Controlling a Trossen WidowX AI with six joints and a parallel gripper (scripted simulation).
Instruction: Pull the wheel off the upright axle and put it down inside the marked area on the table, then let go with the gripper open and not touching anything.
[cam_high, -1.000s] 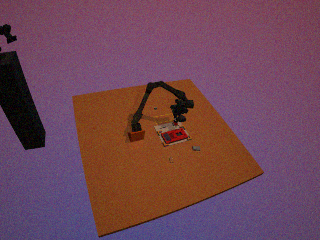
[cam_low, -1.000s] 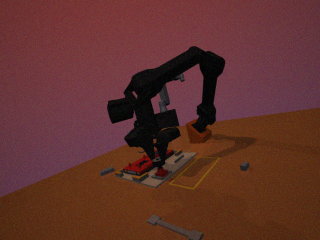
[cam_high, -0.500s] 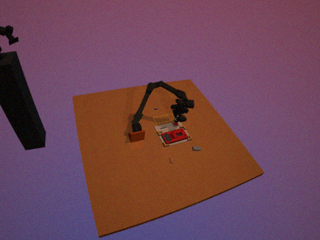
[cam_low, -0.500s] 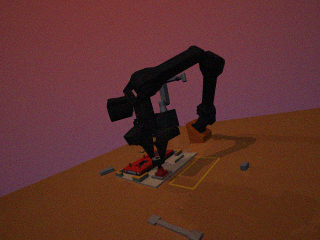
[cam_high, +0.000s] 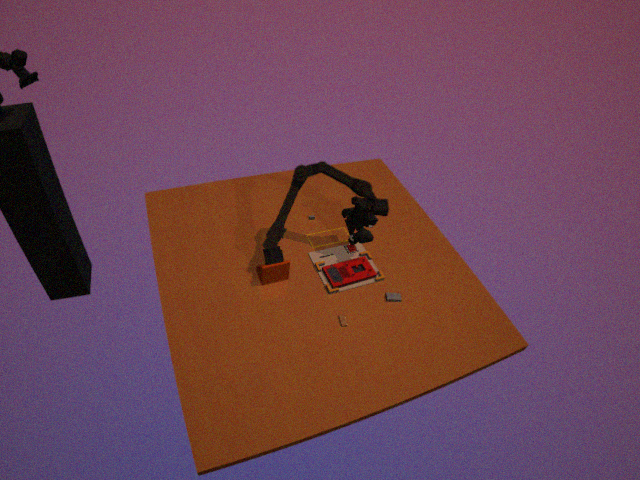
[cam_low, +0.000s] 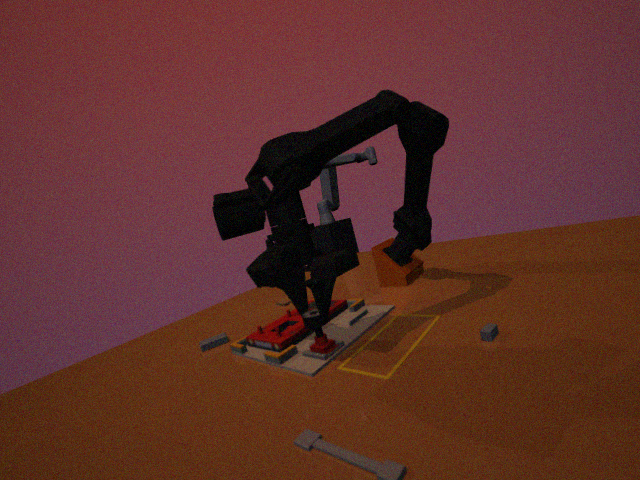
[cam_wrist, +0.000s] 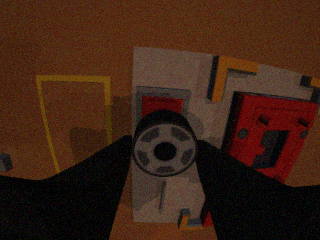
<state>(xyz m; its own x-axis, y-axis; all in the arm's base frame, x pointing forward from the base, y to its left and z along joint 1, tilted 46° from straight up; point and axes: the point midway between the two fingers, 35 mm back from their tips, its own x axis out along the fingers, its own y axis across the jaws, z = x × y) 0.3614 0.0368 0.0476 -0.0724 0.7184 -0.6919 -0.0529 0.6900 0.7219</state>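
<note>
Right now the upright axle is 30 mm below my gripper tip. From my gripper tip the other things lie so: wheel (right at my gripper tip); grey bar (170 mm to the left, 140 mm ahead, 60 mm below).
</note>
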